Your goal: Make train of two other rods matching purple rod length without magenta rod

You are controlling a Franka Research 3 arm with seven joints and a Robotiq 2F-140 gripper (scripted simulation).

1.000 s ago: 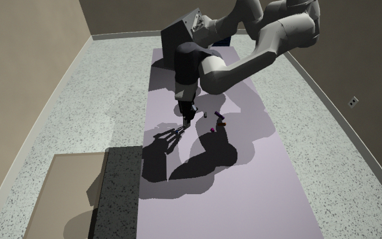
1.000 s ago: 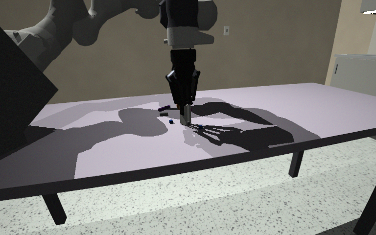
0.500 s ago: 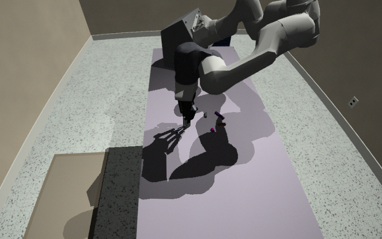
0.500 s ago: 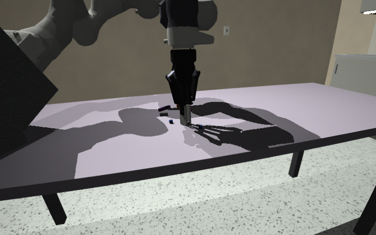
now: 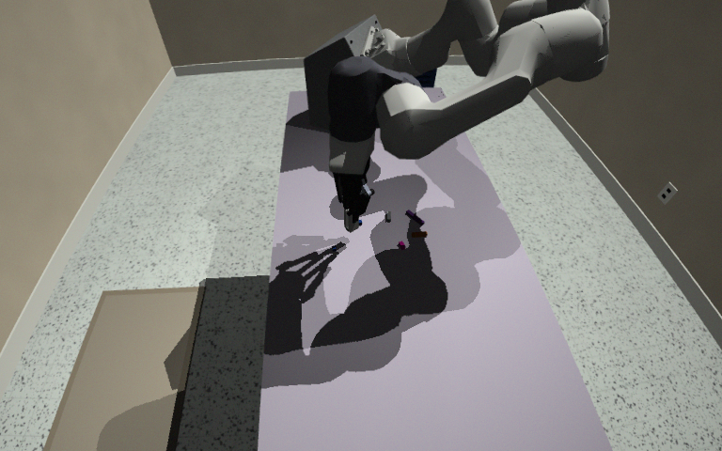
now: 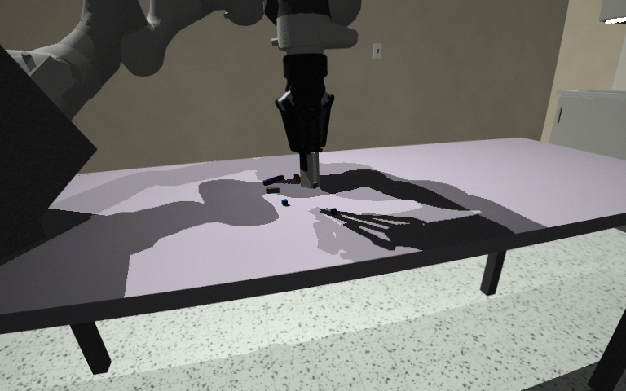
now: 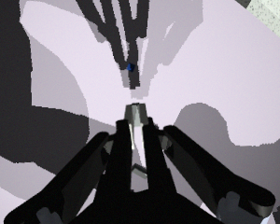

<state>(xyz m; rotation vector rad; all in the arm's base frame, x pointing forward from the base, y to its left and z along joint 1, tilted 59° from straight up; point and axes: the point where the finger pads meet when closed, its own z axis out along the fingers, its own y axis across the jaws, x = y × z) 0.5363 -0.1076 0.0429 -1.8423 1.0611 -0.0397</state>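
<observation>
The magenta rod lies 1 cm ahead of my hand, 13 cm to the left of it and 7 cm below it. The rest, counted from my hand: purple rod 9 cm behind, 17 cm to the left, 7 cm below; then orange rod 3 cm behind, 18 cm to the left, 7 cm below.
</observation>
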